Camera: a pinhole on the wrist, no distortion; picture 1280 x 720 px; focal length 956.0 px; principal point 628.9 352.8 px. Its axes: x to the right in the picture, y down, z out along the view. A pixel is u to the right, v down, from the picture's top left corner.
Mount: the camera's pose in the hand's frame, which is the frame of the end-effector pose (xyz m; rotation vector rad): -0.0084 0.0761 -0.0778 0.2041 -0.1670 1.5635
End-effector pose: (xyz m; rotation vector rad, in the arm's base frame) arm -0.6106 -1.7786 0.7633 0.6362 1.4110 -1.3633
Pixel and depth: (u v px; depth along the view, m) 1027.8 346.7 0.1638
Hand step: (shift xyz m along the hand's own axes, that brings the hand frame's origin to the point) -0.0034 0.1042 0.0974
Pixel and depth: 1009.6 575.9 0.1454
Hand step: -0.0388 0.0982 0.0779
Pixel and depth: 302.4 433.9 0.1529
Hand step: -0.0179 -0.0105 0.0589
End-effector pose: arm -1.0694 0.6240 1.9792 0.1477 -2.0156 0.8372
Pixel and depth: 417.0 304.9 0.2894
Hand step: 0.0128 -0.0540 0.1881
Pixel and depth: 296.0 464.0 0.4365
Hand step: -0.0492 -0.1740 0.3120
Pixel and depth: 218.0 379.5 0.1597
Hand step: -0.0092 -0.0280 0.0615
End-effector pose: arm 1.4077 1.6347 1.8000 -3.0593 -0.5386 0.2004
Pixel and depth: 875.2 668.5 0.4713
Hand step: -0.1527 0.0833 0.4123
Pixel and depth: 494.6 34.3 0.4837
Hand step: 0.1639 -0.1026 0.3727
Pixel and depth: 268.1 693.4 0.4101
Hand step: -0.1451 -0.1709 0.2880
